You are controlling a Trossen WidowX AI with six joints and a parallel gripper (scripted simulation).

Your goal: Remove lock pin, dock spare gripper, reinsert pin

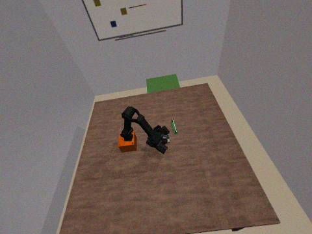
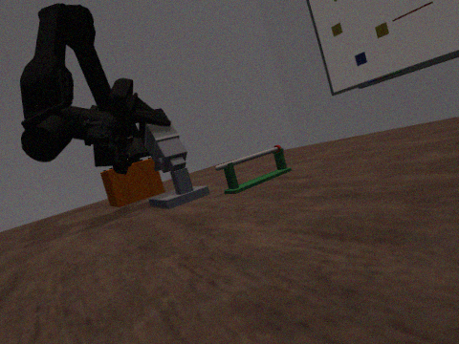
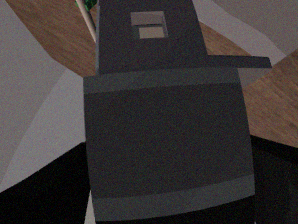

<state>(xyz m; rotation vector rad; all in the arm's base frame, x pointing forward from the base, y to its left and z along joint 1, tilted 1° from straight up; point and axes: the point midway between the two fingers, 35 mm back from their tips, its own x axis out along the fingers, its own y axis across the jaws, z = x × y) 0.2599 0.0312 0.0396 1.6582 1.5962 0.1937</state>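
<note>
The spare gripper is 10 mm to the right of my gripper tip. Round my gripper tip: grey mount: 20 mm ahead, 10 mm to the right, 70 mm below; then green rack: 100 mm ahead, 110 mm to the left, 90 mm below.
</note>
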